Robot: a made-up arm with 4 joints. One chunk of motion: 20 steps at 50 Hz.
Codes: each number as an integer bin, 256 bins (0 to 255) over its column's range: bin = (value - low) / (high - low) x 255, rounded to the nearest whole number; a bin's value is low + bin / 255 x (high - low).
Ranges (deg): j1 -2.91..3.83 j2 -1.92..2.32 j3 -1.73..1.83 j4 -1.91..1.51
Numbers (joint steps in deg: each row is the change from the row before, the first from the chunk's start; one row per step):
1: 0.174 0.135 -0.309 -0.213
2: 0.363 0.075 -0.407 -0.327
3: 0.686 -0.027 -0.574 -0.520
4: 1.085 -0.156 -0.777 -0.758
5: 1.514 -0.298 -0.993 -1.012
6: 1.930 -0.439 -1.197 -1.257
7: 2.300 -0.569 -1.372 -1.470
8: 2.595 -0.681 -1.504 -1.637
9: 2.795 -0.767 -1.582 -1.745
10: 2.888 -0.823 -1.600 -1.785
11: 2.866 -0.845 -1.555 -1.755
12: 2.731 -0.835 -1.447 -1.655
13: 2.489 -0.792 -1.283 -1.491
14: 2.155 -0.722 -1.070 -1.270
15: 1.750 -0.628 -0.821 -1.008
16: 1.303 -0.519 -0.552 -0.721
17: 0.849 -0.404 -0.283 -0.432
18: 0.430 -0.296 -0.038 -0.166
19: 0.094 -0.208 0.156 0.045
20: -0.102 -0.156 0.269 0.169
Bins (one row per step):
1: 117 124 102 127
2: 124 120 95 118
3: 136 114 83 104
4: 151 106 68 86
5: 167 98 53 67
6: 183 89 38 49
7: 197 81 26 33
8: 208 75 16 20
9: 216 69 11 12
10: 219 66 9 9
11: 219 65 13 12
12: 213 65 20 19
13: 204 68 32 31
14: 192 72 47 48
15: 176 78 65 67
16: 159 84 84 89
17: 142 91 104 110
18: 126 98 121 130
19: 114 103 135 146
20: 106 106 143 155

